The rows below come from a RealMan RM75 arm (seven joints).
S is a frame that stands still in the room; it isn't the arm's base.
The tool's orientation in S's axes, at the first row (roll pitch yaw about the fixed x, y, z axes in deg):
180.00, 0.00, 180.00
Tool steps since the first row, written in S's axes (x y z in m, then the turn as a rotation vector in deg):
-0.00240, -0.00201, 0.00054, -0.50, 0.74, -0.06
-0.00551, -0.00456, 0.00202, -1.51, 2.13, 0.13
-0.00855, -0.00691, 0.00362, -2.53, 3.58, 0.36
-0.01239, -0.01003, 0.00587, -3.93, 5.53, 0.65
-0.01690, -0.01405, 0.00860, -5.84, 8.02, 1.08
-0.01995, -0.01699, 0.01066, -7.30, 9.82, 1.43
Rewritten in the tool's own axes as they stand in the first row. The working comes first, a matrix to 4 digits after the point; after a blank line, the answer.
The tool's axes in the first row as the columns of a matrix, in S's axes (used below as rounded here):
-1.0000, 0.0000, 0.0000
0.0000, 1.0000, 0.0000
0.0000, 0.0000, -1.0000

0.00240, -0.00201, -0.00054, 0.50, 0.74, 0.06
0.00551, -0.00456, -0.00202, 1.51, 2.13, -0.13
0.00855, -0.00691, -0.00362, 2.53, 3.58, -0.36
0.01239, -0.01003, -0.00587, 3.93, 5.53, -0.65
0.01690, -0.01405, -0.00860, 5.84, 8.02, -1.08
0.01995, -0.01699, -0.01066, 7.30, 9.82, -1.43

